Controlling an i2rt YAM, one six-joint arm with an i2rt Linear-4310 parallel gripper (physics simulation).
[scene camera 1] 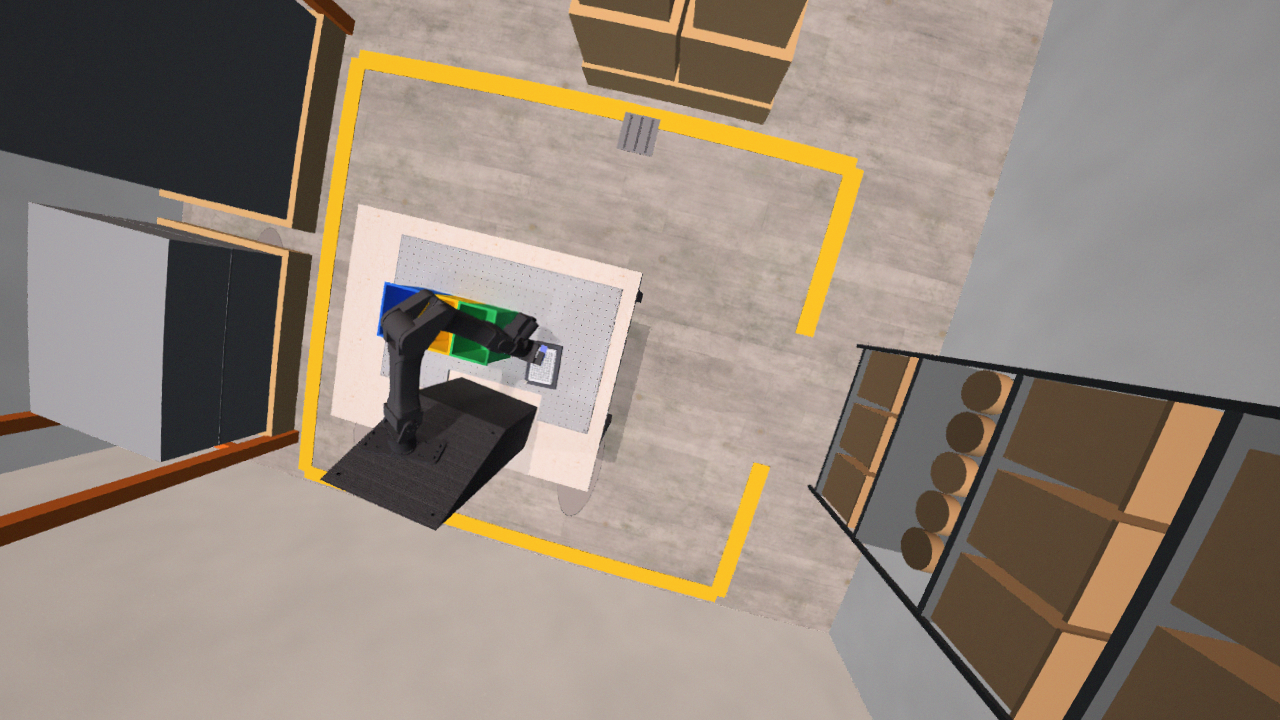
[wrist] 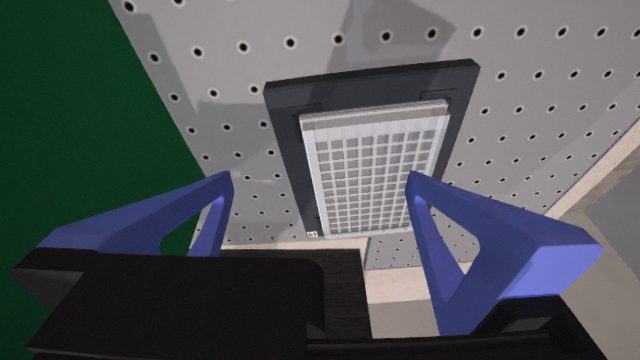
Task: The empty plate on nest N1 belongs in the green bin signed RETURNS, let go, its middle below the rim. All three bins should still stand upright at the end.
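Places are measured from the arm's base along level axes (x ahead, y left, z up), in metres.
Pixels of known places: gripper, fingertip midpoint: (scene camera 1: 531, 351) (wrist: 319, 180); arm's base, origin of the base link: (scene camera 1: 404, 446).
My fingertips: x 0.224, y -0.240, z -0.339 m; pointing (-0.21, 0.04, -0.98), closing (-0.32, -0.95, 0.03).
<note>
Ahead of a thing's pixels: the offset from my fingertips to its top centre. "spot": to the spot under its first point. Level surfaces: height alone.
The empty plate @[0.052 m back, 0.024 m right, 0.024 m down] (scene camera 1: 541, 371) (wrist: 372, 175), clear with a grid of wells, lies flat in the dark nest @[0.052 m back, 0.024 m right, 0.035 m down] (wrist: 370, 80); a small tag on the nest's near left corner is too small to read surely. My gripper (scene camera 1: 541, 351) (wrist: 319, 180) is open with blue fingers. In the wrist view the left fingertip shows left of the plate and nest, and the right one over the plate's right part; neither holds the plate. The green bin @[0.072 m ahead, 0.140 m left, 0.130 m up] (scene camera 1: 469, 345) (wrist: 75, 100) stands upright left of the nest, partly under the arm. Its sign cannot be read.
The yellow bin @[spot: 0.035 m ahead, 0.317 m left, 0.025 m up] (scene camera 1: 442, 343) and the blue bin @[0.140 m ahead, 0.392 m left, 0.130 m up] (scene camera 1: 390, 300) stand upright in a row left of the green bin, partly hidden by the arm. A perforated grey board @[0.050 m down] (scene camera 1: 572, 304) lies under them on the pale table @[0.063 m down] (scene camera 1: 559, 456). The arm's dark sloped base (scene camera 1: 429, 483) stands at the table's near side.
</note>
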